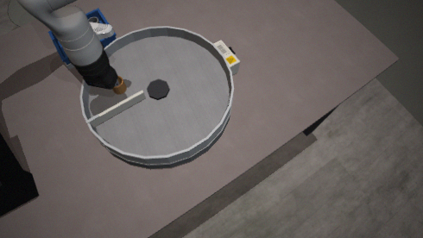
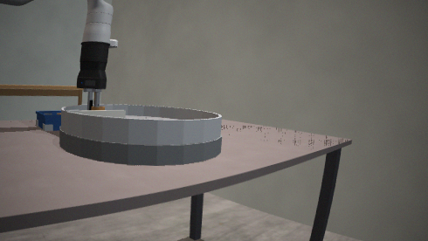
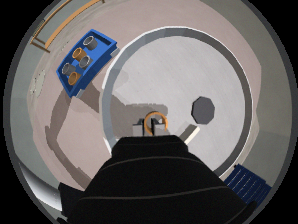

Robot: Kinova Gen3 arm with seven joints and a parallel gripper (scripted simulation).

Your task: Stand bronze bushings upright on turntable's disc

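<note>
Now: hand 27 cm to the right of the crate, 7 cm above it and 3 cm past it. The rest, counted from my hand: turntable disc 11 cm ahead, 6 cm to the right, 4 cm below.
</note>
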